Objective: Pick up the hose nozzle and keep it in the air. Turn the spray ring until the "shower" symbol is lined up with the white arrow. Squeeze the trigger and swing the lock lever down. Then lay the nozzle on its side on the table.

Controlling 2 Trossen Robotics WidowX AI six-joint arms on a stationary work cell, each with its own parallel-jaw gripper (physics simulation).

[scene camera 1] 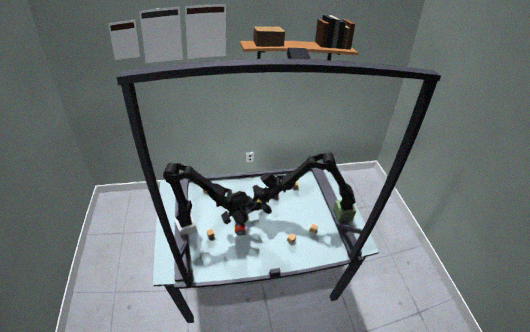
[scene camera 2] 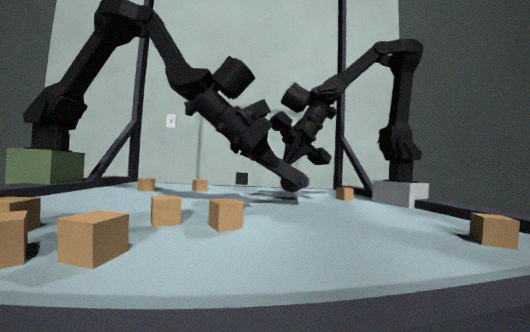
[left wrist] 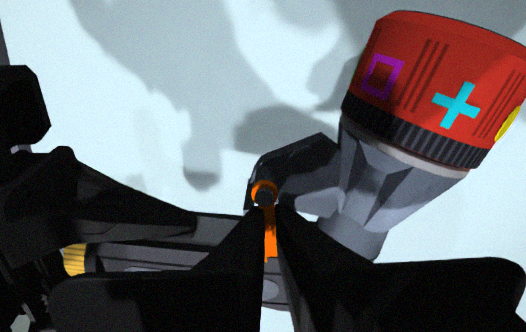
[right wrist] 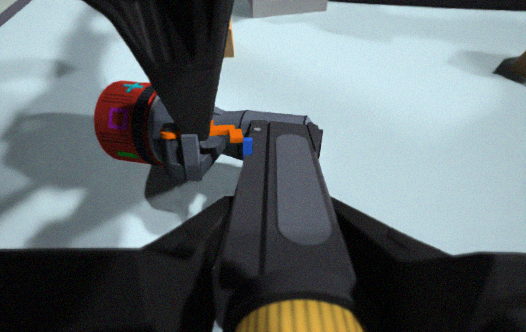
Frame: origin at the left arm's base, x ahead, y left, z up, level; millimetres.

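Where they show: left gripper, fingertip midpoint: (left wrist: pixel 268 215) (right wrist: pixel 199 138); right gripper, fingertip midpoint: (scene camera 1: pixel 250 208) (scene camera 2: pixel 274 164) (left wrist: pixel 199 251) (right wrist: pixel 277 206); left arm's base, link origin: (scene camera 1: pixel 184 221) (scene camera 2: pixel 400 181); right arm's base, link origin: (scene camera 1: pixel 346 205).
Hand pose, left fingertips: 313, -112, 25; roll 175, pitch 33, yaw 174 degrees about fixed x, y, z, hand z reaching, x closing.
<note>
Things, the pixels of their centre, and the offset from my left fingertips, as dx, dy, dz. "spot": a spot on its surface instead. Level surfaces: height alone.
- orange lever, body centre: (left wrist: pixel 269 225) (right wrist: pixel 203 131) -2, +3, +3
- red spray ring, body centre: (left wrist: pixel 430 87) (right wrist: pixel 145 123) (scene camera 1: pixel 239 229) -54, -46, -41
- blue piece, surface spot: (right wrist: pixel 247 146) spot: +16, +23, +9
- table, surface height: dz -87
- white base, body centre: (scene camera 2: pixel 399 192) (scene camera 1: pixel 185 225) -313, +112, -56
- green base, body centre: (scene camera 2: pixel 48 170) (scene camera 1: pixel 344 211) +541, -207, -39
The dark grey hose nozzle (scene camera 2: pixel 295 182) (left wrist: pixel 380 187) (right wrist: pixel 302 190) is held above the table. My right gripper (right wrist: pixel 277 206) is shut on its handle. My left gripper (left wrist: pixel 268 215) (right wrist: pixel 199 138) is shut on the orange lever (left wrist: pixel 270 245) (right wrist: pixel 221 129), near its round pivot. The red spray ring (scene camera 1: pixel 240 229) (left wrist: pixel 415 45) (right wrist: pixel 112 140) shows a cyan plus and a purple square in both wrist views. A yellow mark shows at its edge in the left wrist view, and a green bar in the right wrist view. A blue piece (right wrist: pixel 247 146) sits on the handle. The white arrow and the "shower" symbol cannot be made out.
Several wooden blocks (scene camera 1: pixel 210 234) (scene camera 1: pixel 291 239) (scene camera 2: pixel 94 240) lie scattered on the table (scene camera 1: pixel 225 267) (scene camera 2: pixel 350 265). A black frame (scene camera 1: pixel 280 68) surrounds the cell. The arms stand on a white base (scene camera 2: pixel 392 192) and a green base (scene camera 2: pixel 30 166).
</note>
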